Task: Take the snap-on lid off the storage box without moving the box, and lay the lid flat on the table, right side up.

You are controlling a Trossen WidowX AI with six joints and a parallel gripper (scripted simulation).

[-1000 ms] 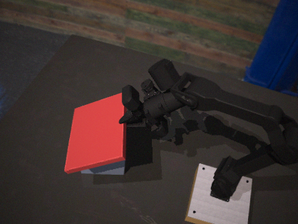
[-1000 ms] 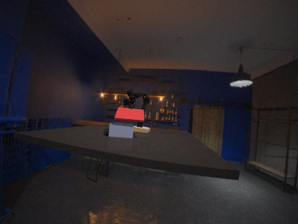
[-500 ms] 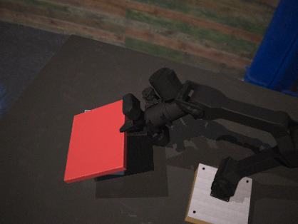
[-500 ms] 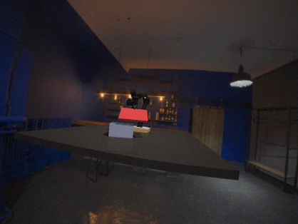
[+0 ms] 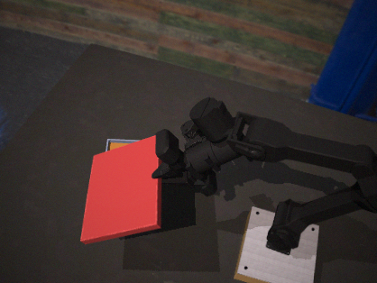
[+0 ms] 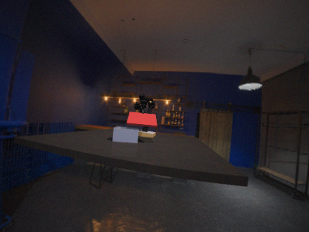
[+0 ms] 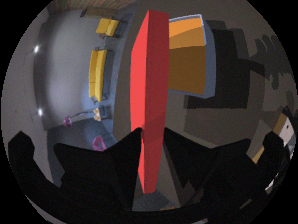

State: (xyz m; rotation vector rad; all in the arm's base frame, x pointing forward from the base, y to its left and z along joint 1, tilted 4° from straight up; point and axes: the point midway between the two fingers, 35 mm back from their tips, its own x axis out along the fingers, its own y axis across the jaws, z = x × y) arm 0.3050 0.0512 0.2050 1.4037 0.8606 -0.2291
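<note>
Right now the red lid is 7 cm ahead of my gripper tip, 4 cm below it and 3 cm to the left of it. Round my gripper tip: grey-blue storage box 18 cm below, 10 cm ahead, 9 cm to the right.
</note>
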